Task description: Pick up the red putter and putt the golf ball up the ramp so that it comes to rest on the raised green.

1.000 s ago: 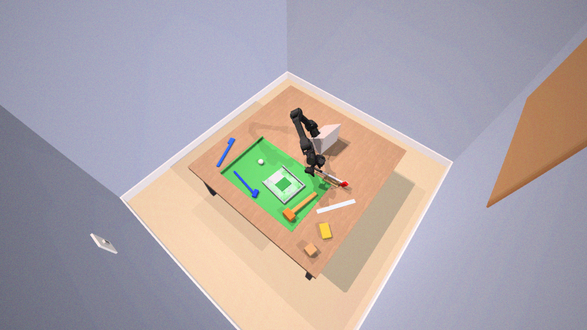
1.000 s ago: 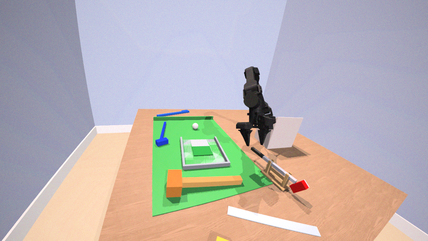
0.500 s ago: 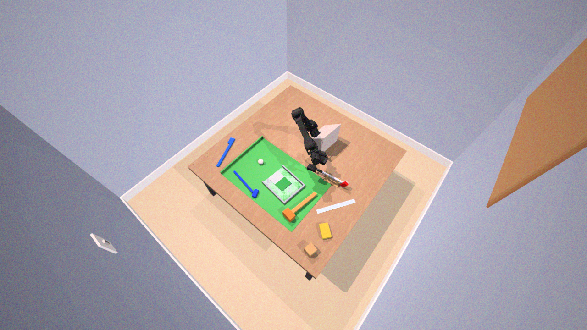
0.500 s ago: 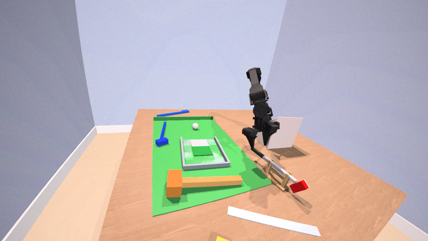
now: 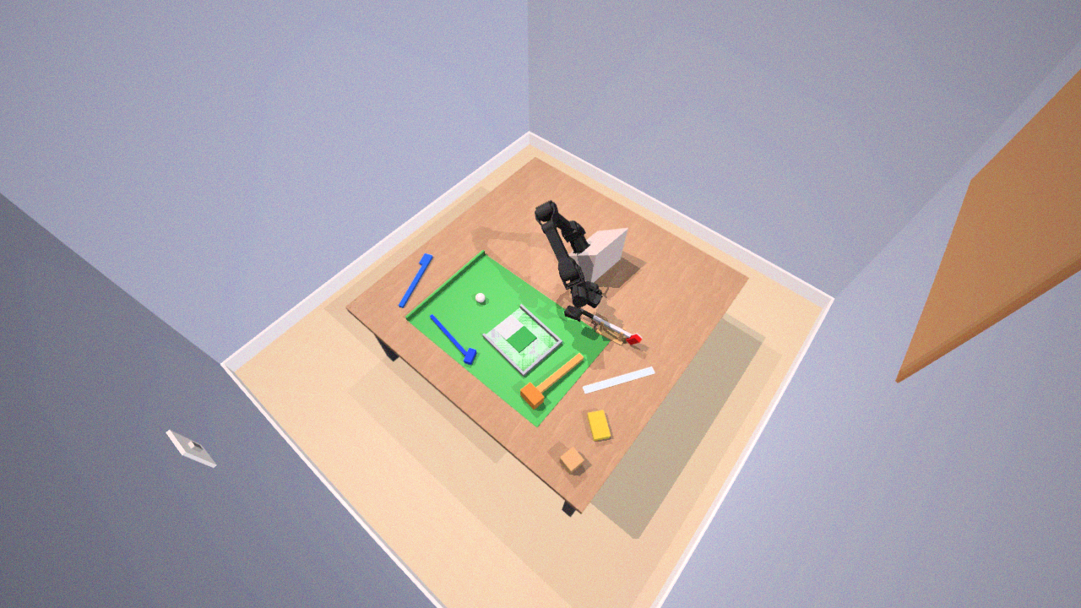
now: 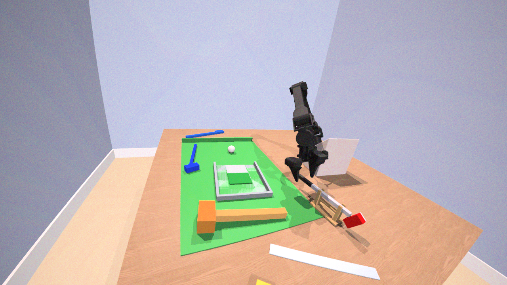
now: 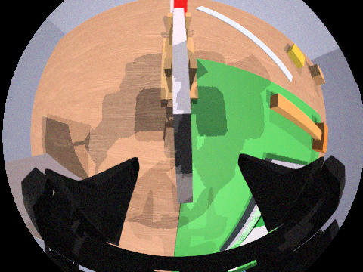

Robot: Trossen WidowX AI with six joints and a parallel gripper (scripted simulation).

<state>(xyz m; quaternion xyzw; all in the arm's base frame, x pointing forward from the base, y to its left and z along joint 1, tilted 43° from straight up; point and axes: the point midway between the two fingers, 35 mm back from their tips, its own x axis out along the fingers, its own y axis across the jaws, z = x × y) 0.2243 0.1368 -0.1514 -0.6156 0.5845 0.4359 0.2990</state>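
The red putter is 11 cm to the left of my gripper tip, 3 cm behind it and 1 cm below it. Round my gripper tip: grey-walled frame: 24 cm ahead, 11 cm to the right, 6 cm below; then white golf ball: 39 cm to the right, 23 cm ahead, 4 cm below; then white strip: 28 cm to the left, 11 cm ahead, 7 cm below.
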